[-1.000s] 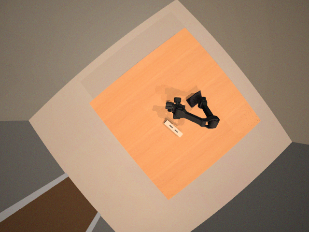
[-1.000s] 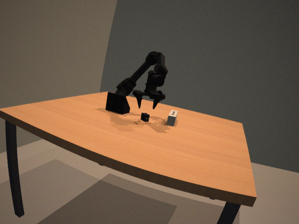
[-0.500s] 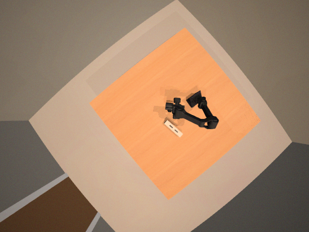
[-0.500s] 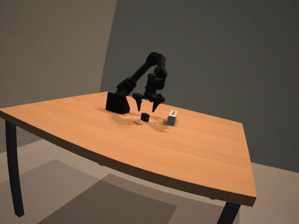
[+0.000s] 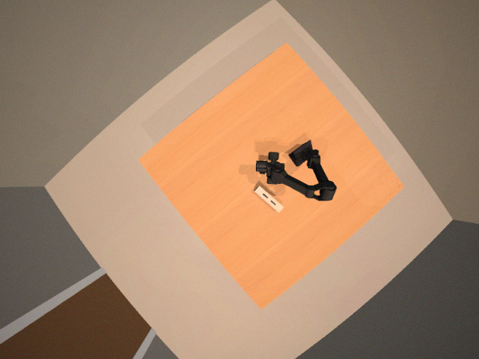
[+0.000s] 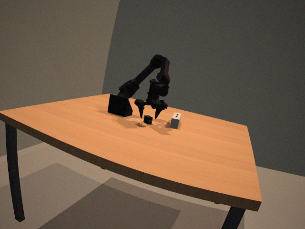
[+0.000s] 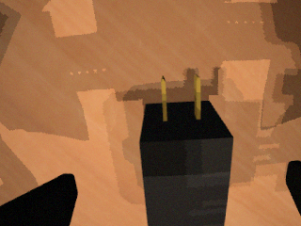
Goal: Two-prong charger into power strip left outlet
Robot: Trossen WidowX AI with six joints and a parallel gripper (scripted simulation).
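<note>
Now: the black two-prong charger 10 mm to the right of my gripper tip, 10 mm below it and 10 mm ahead of it.
</note>
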